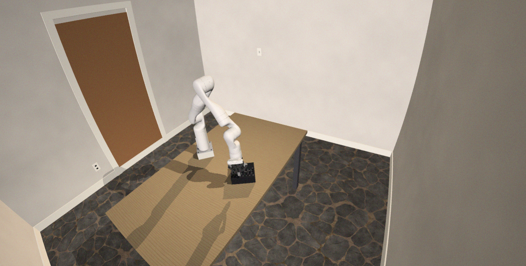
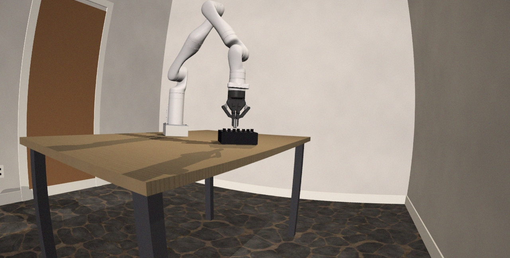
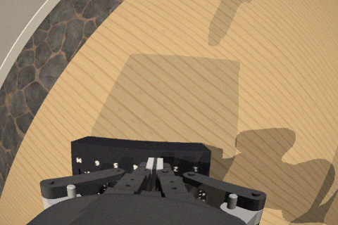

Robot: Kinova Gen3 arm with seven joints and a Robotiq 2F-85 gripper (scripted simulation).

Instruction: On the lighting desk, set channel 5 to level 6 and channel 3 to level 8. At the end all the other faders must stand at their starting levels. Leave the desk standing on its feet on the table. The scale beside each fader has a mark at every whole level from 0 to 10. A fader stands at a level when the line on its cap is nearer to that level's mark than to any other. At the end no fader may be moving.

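The channel 3 fader cap is 1 cm behind my hand, 2 cm to the left of it and 3 cm below it. Round my hand: M fader cap: 4 cm ahead, 10 cm to the left, 3 cm below; then channel 4 fader cap: 1 cm behind, 5 cm to the left, 3 cm below; then channel 5 fader cap: 2 cm ahead, 5 cm to the left, 3 cm below.
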